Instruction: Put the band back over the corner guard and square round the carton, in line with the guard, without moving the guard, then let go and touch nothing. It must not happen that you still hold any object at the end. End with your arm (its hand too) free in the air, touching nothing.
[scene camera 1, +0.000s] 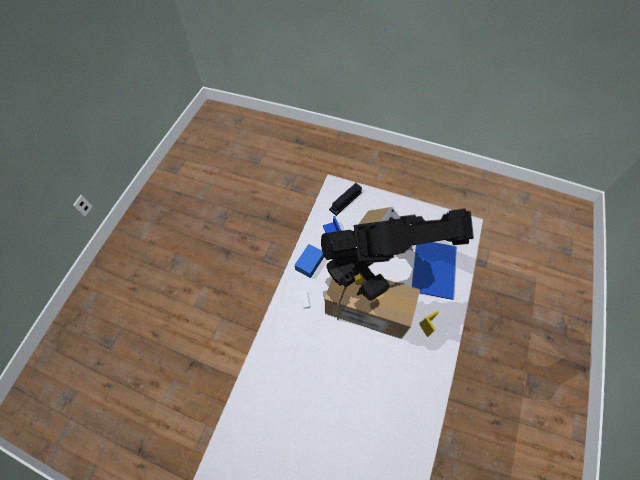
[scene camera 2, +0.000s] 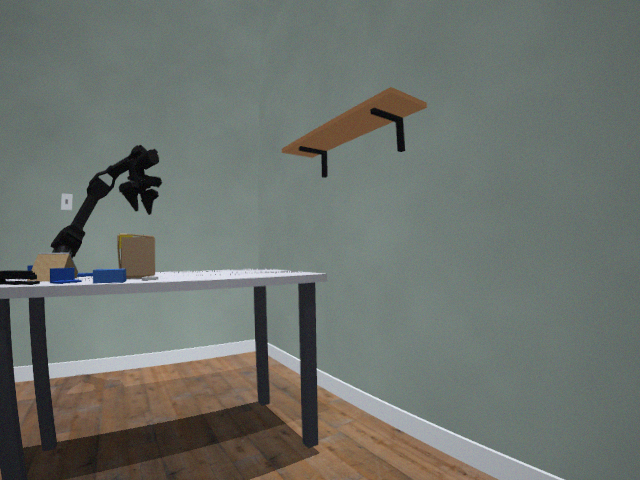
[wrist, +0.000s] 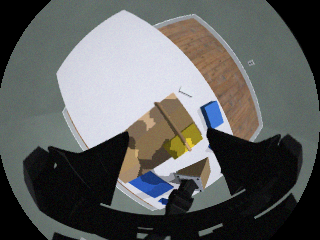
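Observation:
Blue mat (scene camera 1: 434, 267), my gripper (scene camera 1: 347, 280). Gripper again (scene camera 2: 143, 212). Brown carton (wrist: 147, 135), gripper (wrist: 169, 134).

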